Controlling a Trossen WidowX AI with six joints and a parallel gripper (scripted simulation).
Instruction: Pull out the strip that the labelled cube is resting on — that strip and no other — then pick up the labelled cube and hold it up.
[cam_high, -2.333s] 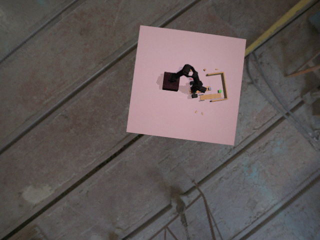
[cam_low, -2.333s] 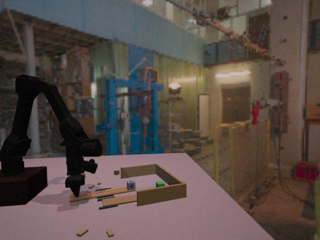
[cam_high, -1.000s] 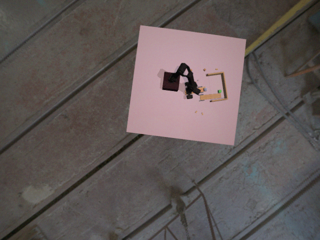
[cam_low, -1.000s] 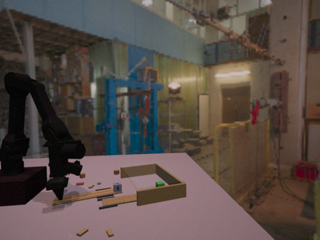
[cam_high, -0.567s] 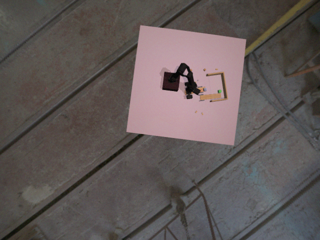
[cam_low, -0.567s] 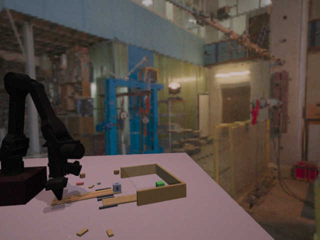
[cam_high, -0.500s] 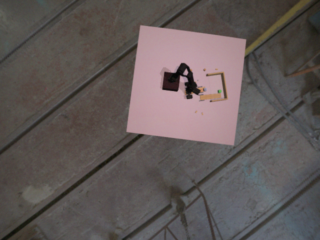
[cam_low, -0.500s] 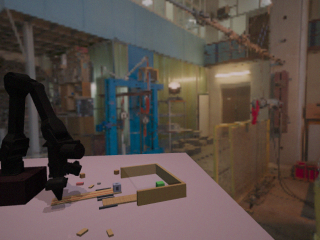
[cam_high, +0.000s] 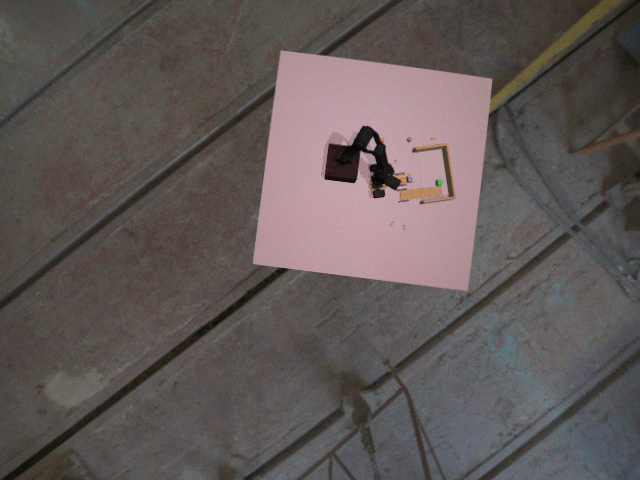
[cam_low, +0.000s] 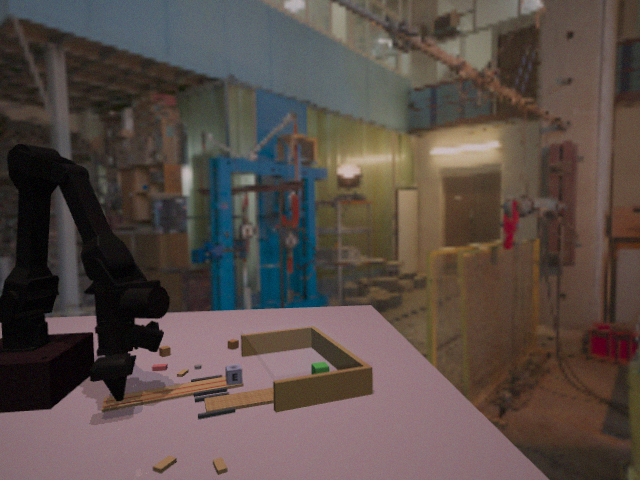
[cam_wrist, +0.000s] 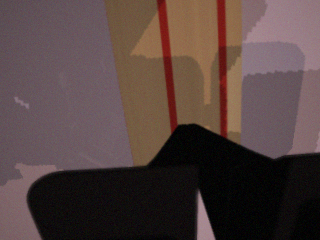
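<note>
Right now the labelled grey cube is 200 mm ahead of my gripper tip, 60 mm to the left of it and 20 mm above it. Round my gripper tip: grey disc: 160 mm to the left, 110 mm ahead; then red chip: 160 mm to the left, 20 mm ahead.
</note>
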